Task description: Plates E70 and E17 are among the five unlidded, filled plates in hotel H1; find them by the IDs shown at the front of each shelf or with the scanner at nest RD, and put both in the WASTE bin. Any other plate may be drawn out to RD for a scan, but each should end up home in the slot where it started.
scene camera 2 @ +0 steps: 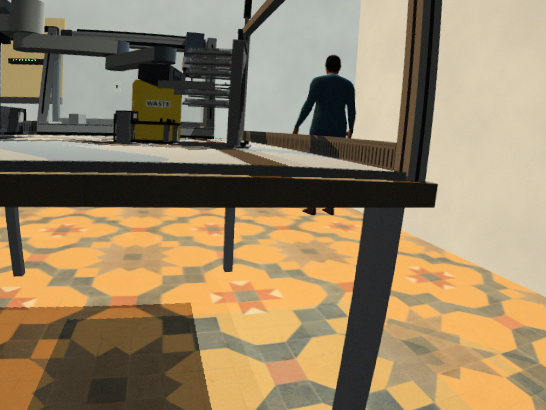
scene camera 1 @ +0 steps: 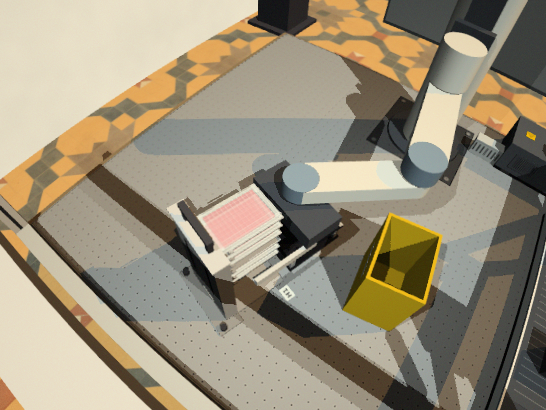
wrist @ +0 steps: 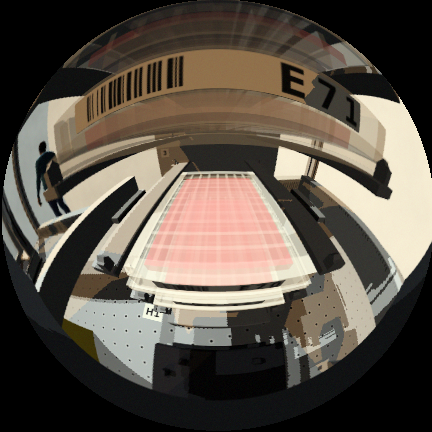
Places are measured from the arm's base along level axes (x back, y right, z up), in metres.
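Pixels of known places: gripper, between the fingertips: (scene camera 2: 218, 89) (wrist: 217, 180).
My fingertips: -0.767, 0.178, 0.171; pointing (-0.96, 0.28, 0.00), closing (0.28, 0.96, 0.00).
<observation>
Ahead of a thing's pixels: the offset from my fingertips to its top centre, as dx, dy, dz. "pt": to the spot under its first point.
Hotel H1 (scene camera 1: 217, 262) (scene camera 2: 236, 100) holds a stack of plates. The pink-filled top plate @[+0.023, -0.007, +0.109] (scene camera 1: 240, 215) shows in scene camera 1. In the wrist view, plate E71 @[+0.023, -0.007, +0.053] (wrist: 220, 75) looms large at the top, and a pink-filled plate @[+0.023, -0.007, -0.003] (wrist: 217, 230) lies below it between my fingers; its ID cannot be read. My gripper (scene camera 1: 222, 244) (scene camera 2: 212, 85) (wrist: 217, 180) is open, its fingers reaching in at shelf height on either side of that plate, apart from it. Plates E70 and E17 cannot be picked out by label. The yellow WASTE bin @[+0.180, -0.288, +0.041] (scene camera 1: 367, 305) (scene camera 2: 157, 117) (wrist: 80, 335) stands beside the hotel.
The black nest RD @[pt +0.135, -0.038, -0.099] (wrist: 220, 370) lies below the gripper, in front of the hotel. The H1 label @[pt +0.050, -0.117, -0.158] (scene camera 1: 287, 292) (wrist: 153, 312) lies on the perforated table (scene camera 1: 165, 360). Shelf rails flank the plates closely. A person (scene camera 2: 332, 105) (wrist: 44, 167) stands beyond the table.
</observation>
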